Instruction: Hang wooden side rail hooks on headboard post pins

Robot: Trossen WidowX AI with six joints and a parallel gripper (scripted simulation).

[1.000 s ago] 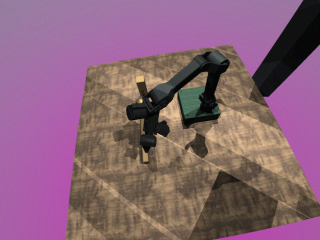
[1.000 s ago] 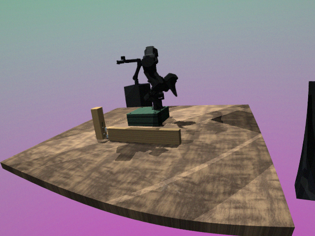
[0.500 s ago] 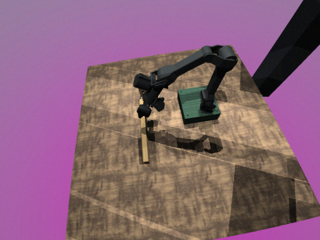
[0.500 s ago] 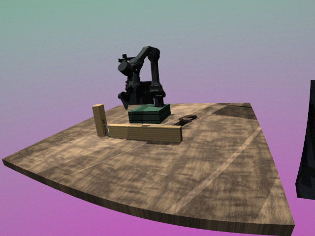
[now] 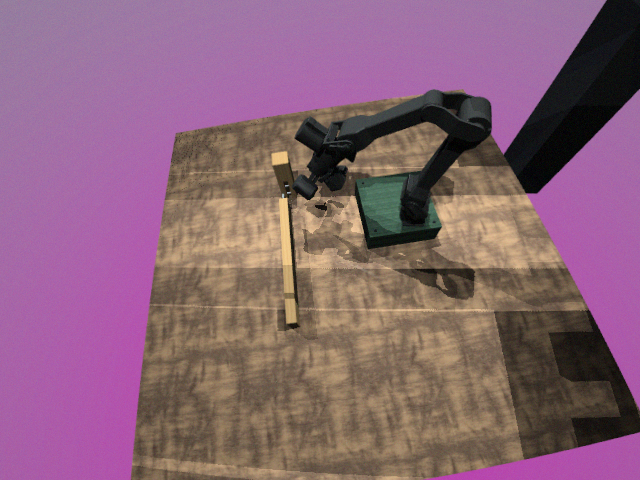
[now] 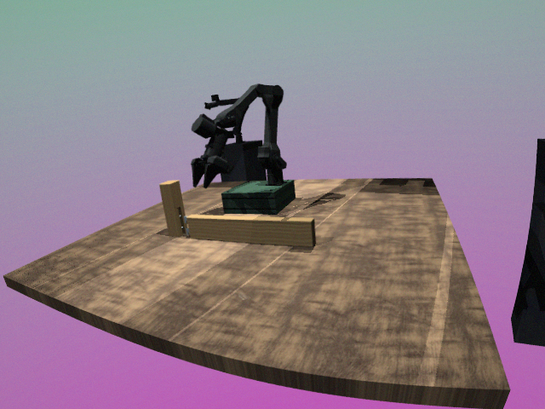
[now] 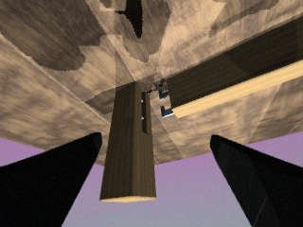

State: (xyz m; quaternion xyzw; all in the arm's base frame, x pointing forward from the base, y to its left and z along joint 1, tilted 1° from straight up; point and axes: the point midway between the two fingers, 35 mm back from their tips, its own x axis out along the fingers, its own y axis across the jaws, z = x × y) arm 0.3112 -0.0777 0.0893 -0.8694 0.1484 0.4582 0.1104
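Right now the headboard post is 7 cm ahead of my gripper tip, 6 cm to the right of it and 6 cm below it.
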